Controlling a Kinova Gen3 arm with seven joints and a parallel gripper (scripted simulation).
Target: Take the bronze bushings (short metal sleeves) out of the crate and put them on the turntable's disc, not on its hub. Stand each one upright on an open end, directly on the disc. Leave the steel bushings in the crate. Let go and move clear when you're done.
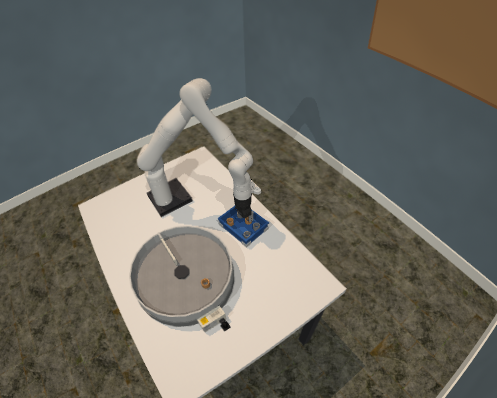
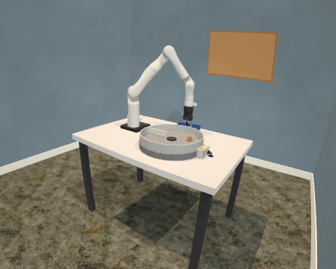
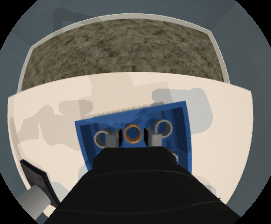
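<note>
Now: hand 3 cm to the left of the blue crate and 3 cm above it. Round my hand: grey turntable disc 2 cm ahead, 41 cm to the right.
</note>
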